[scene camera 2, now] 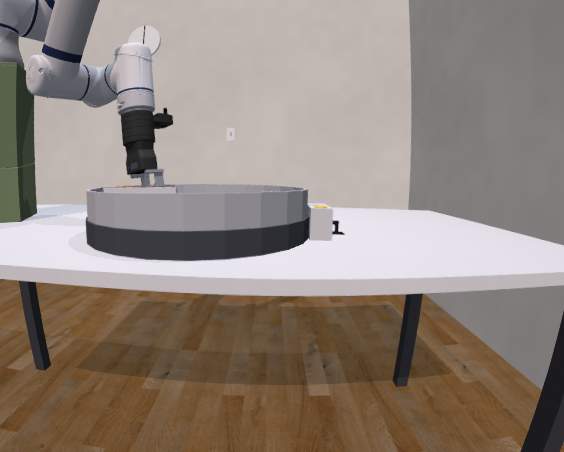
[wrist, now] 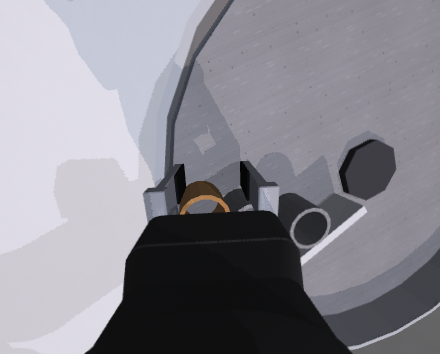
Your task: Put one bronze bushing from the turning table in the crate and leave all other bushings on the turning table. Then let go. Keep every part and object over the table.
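Places are measured from the arm's base along level axes (x right, y ahead, z up), in millimetres.
Pixels of known places: gripper, fingertip midpoint: (wrist: 212,174).
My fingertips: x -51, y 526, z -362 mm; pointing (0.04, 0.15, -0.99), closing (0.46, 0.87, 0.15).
For each thing: its top centre in the pictures, then the offset to it from my fingertips. "spot": a spot on its surface instead.
- bronze bushing, middle of its top: (wrist: 205,219) dy -22, dx +17, dz +33 mm
- dark grey bushing, middle of its top: (wrist: 310,228) dy +46, dx +77, dz +33 mm
- grey part, middle of its top: (wrist: 253,226) dy +5, dx +44, dz +33 mm
- light-edged divider plate, surface spot: (wrist: 336,234) spot: dy +66, dx +99, dz +32 mm
- dark many-sided hub, middle of its top: (wrist: 371,171) dy +142, dx +87, dz +3 mm
- pale box with a yellow top, middle of its top: (scene camera 2: 318,205) dy +373, dx +54, dz +0 mm
A bronze bushing (wrist: 201,190) stands upright near the wall of the turning table (scene camera 2: 200,212) (wrist: 310,80), and its lower end in the wrist view is hidden by the gripper body. My gripper (scene camera 2: 152,179) (wrist: 212,174) is open, with its fingers above the rim level in the scene view and one on each side of the bronze bushing in the wrist view. It holds nothing. A dark grey bushing (wrist: 291,204) stands right of the fingers. Another grey part (wrist: 233,196) is mostly hidden behind the right finger. The crate does not show in either view.
A light-edged divider plate (wrist: 336,234) stands beside the dark grey bushing. A dark many-sided hub (wrist: 370,171) rises farther right. The turning table's tall wall surrounds the parts. A pale box with a yellow top (scene camera 2: 321,225) stands at its right side. A green column (scene camera 2: 12,150) stands at left.
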